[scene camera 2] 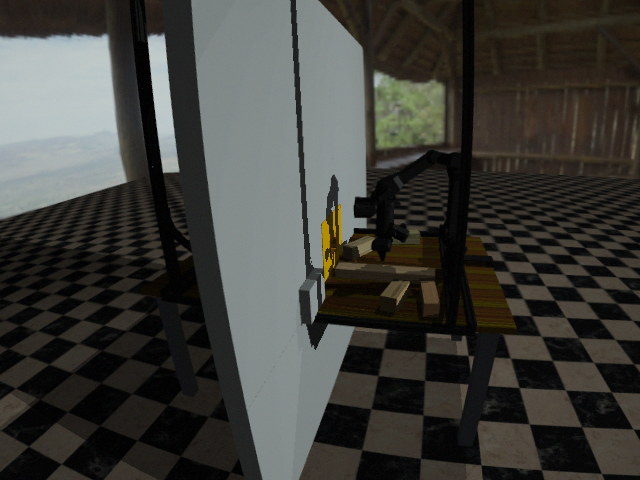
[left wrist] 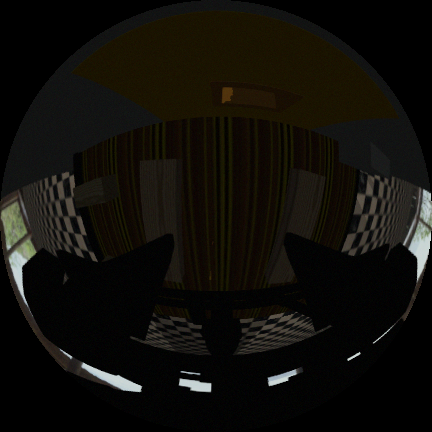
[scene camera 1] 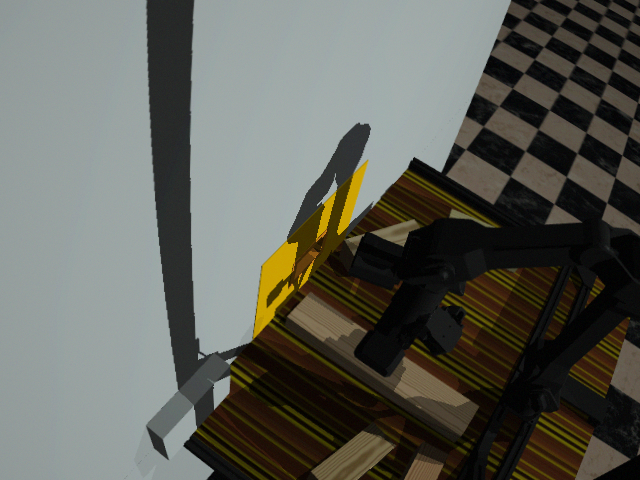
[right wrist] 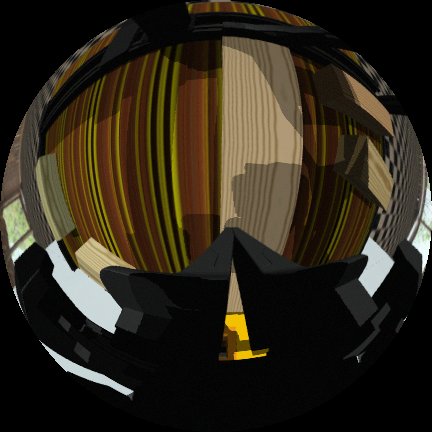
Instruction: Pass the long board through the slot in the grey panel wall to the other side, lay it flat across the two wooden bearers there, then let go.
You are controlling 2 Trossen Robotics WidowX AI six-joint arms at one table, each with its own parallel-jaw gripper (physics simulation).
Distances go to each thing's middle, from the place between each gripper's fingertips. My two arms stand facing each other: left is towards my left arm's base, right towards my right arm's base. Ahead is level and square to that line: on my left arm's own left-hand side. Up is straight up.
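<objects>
Left hand: 110 mm above the grey block (scene camera 1: 181, 416), 340 mm past it and 150 mm to the left of it.
My right hand is 28 cm past the grey block and 22 cm to the right of it.
</objects>
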